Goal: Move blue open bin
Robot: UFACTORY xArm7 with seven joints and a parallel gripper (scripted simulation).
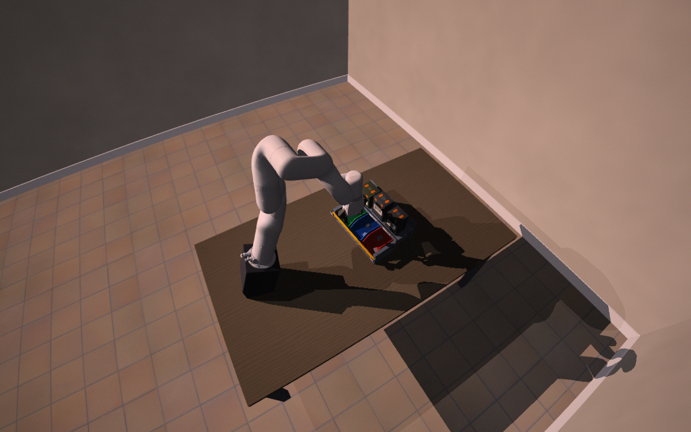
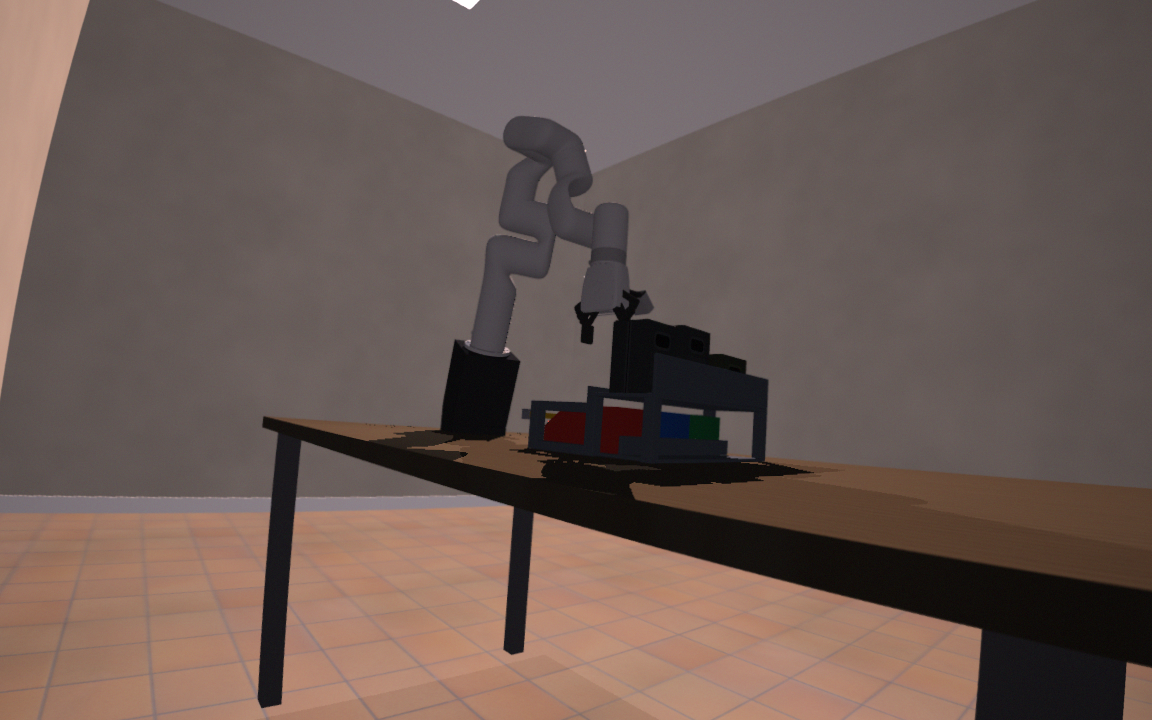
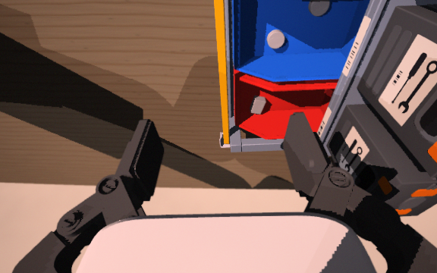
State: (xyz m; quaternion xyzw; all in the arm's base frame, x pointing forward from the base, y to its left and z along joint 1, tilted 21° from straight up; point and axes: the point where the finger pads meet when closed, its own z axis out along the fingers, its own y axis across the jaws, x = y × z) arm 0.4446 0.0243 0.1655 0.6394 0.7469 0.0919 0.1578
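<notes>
Right now my hand is 170 mm above the thin yellow bar. Also, from my hand: red bin: 120 mm ahead, 100 mm to the right, 190 mm below; then blue open bin: 100 mm ahead, 10 mm to the left, 190 mm below; then green bin: 90 mm ahead, 130 mm to the left, 190 mm below.
</notes>
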